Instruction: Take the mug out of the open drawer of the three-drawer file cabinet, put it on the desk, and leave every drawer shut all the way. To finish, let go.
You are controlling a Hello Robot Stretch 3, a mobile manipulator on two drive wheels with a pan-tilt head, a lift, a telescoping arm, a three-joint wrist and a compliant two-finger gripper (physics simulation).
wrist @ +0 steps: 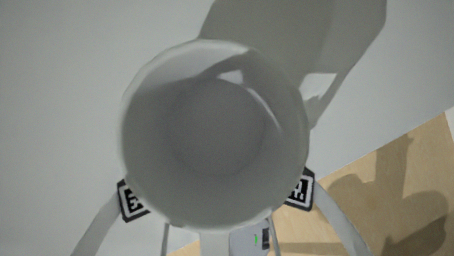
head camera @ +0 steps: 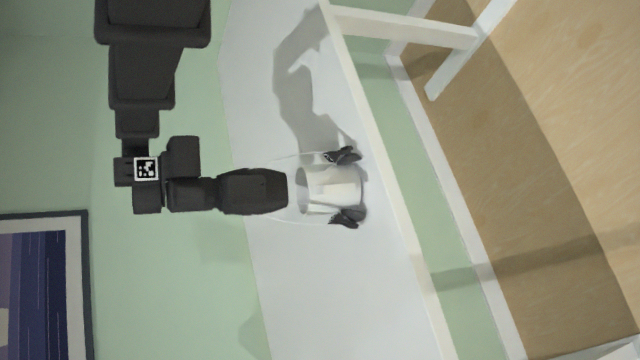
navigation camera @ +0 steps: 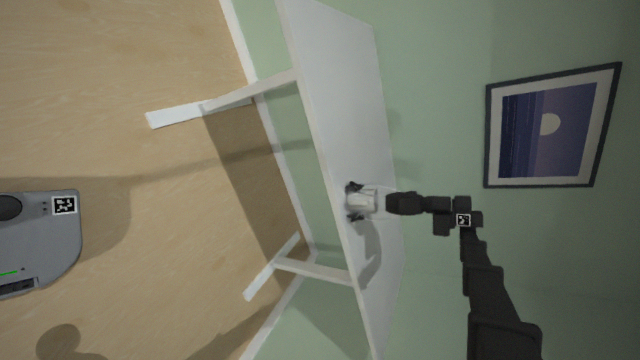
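The white mug [head camera: 322, 192] [navigation camera: 368, 200] [wrist: 215, 125] is upright, its open top toward the wrist camera, over the white desk [head camera: 325, 290] [navigation camera: 340, 75] [wrist: 55, 100] near its front edge. My gripper [head camera: 345, 187] [navigation camera: 354, 202] [wrist: 215, 158] points down and is shut on the mug, one dark fingertip on each side. The mug's base is very low, at or just above the desk top; its contact with the desk is hidden. The file cabinet and its drawers do not show in these views.
The arm [head camera: 142, 75] [navigation camera: 500, 300] reaches in above the desk beside the green wall [head camera: 165, 280] [navigation camera: 430, 100]. A framed picture [head camera: 75, 290] [navigation camera: 614, 100] hangs there. The desk's white legs [head camera: 405, 27] [navigation camera: 315, 270] stand on the wood floor. The robot's base [navigation camera: 55, 240] shows too.
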